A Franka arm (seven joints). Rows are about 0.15 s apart.
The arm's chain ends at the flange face. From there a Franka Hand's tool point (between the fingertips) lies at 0.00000 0.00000 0.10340 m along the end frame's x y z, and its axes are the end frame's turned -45 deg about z.
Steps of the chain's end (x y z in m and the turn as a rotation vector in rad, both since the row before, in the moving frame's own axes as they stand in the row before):
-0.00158, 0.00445, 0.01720, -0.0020, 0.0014, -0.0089
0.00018, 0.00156, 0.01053, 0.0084, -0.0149, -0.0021
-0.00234, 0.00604, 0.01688, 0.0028, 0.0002, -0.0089
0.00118, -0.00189, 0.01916, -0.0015, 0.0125, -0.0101
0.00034, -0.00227, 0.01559, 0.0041, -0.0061, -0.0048
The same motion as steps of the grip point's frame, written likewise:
-0.00431, 0.00228, 0.01720, -0.0024, -0.0004, -0.0089
-0.00145, -0.00047, 0.01051, 0.0165, -0.0046, -0.0021
-0.00571, 0.00243, 0.01688, 0.0018, 0.0021, -0.0089
0.00298, 0.00052, 0.01915, -0.0099, 0.0078, -0.0101
0.00170, -0.00211, 0.01559, 0.0072, -0.0014, -0.0048

